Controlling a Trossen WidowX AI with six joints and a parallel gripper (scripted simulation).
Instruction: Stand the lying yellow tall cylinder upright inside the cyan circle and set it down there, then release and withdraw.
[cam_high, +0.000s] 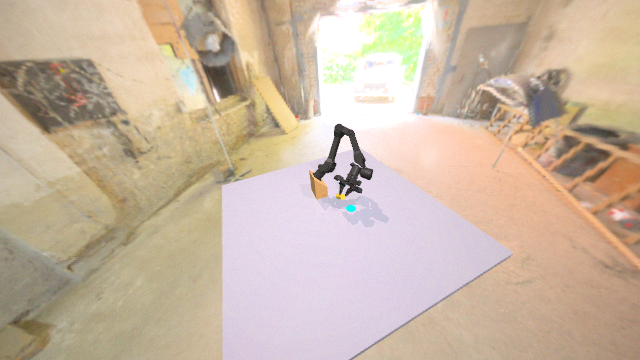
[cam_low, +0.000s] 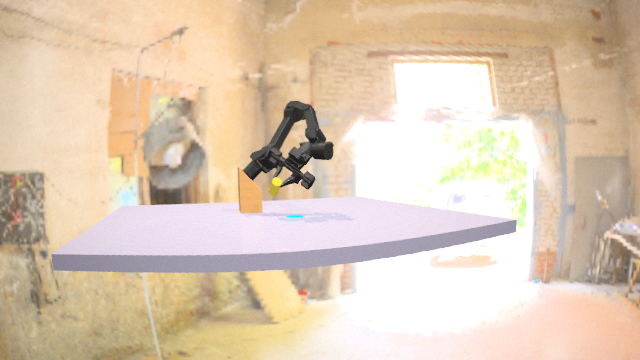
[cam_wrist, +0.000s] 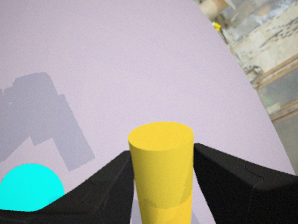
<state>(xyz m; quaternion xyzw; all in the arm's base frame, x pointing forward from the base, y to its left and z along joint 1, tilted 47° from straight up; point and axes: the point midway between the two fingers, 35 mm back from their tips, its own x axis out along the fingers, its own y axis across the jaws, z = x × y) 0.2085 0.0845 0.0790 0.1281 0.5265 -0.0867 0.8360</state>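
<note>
Now: the cyan circle 6 cm to the left of my gripper tip and 11 cm below it. Also, from my gripper tip: yellow cylinder 2 cm behind, 1 cm below.
</note>
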